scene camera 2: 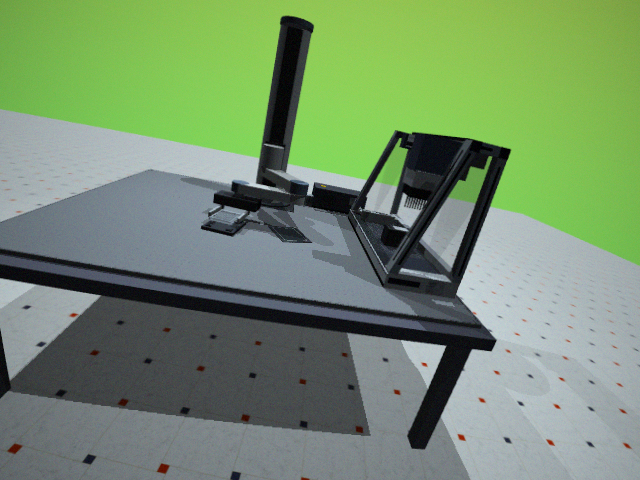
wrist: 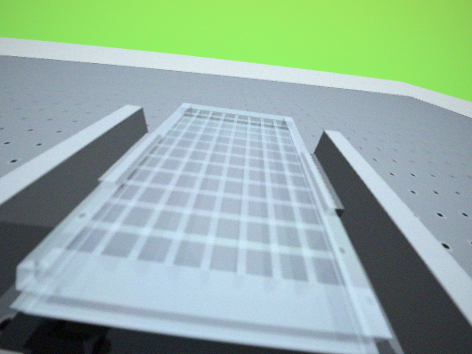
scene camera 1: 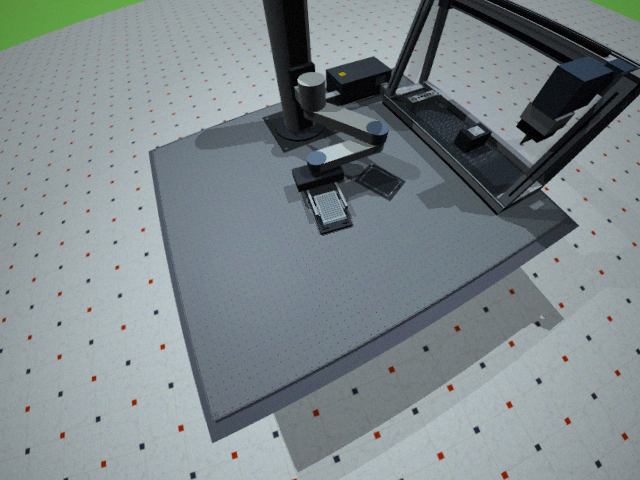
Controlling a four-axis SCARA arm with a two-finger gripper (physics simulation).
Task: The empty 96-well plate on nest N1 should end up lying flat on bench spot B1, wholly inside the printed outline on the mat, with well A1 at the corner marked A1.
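Frame: origin at the arm's base, x ahead, y left, z up, level; millimetres.
Seen in the pictures: gripper, fingertip midpoint: (scene camera 2: 223, 217) (wrist: 232, 134) (scene camera 1: 332, 211); arm's base, link origin: (scene camera 2: 266, 202) (scene camera 1: 300, 126).
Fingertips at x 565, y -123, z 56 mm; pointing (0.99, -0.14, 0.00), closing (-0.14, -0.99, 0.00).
Pixels of each thing's middle, then the offset from my fingertips to it. "pt": a spot on its surface instead. Level surfaces: height alone.
- clear 96-well plate, body centre: (wrist: 227, 165) (scene camera 1: 329, 207) (scene camera 2: 225, 217) 25 mm back, 4 mm left, 5 mm down
- dark nest N1, body centre: (wrist: 223, 204) (scene camera 1: 329, 211) (scene camera 2: 225, 224) 25 mm back, 4 mm left, 34 mm down
- Bench spot B1, surface spot: (scene camera 2: 291, 234) (scene camera 1: 381, 180) pt 67 mm back, 268 mm left, 41 mm down
- framed pipetting machine, surface spot: (scene camera 2: 368, 251) pt 28 mm ahead, 573 mm left, 22 mm down
- bench, surface height: 43 mm down
- black box, surface spot: (scene camera 2: 336, 197) pt 600 mm back, 500 mm left, 39 mm up
The clear 96-well plate (scene camera 1: 329, 205) (scene camera 2: 227, 215) (wrist: 210, 200) is level between the two fingers of my gripper (scene camera 1: 330, 208) (scene camera 2: 226, 217) (wrist: 232, 134), which is shut on its long sides. The plate is a little above the dark nest N1 (scene camera 1: 336, 226) (scene camera 2: 221, 227), with a small gap under it. Bench spot B1 (scene camera 1: 381, 180) (scene camera 2: 291, 234), a dark mat with a thin pale printed outline, lies to the right of the nest, with nothing on it. The A1 marks on the mat and plate are too small to read.
A framed pipetting machine (scene camera 1: 442, 153) (scene camera 2: 368, 251) stands on the right of the bench (scene camera 1: 289, 310) (scene camera 2: 155, 258). A black box (scene camera 1: 359, 77) (scene camera 2: 336, 197) is at the back beside the arm's column (scene camera 1: 289, 67) (scene camera 2: 289, 93). The arm's elbow (scene camera 1: 376, 131) reaches out behind B1.
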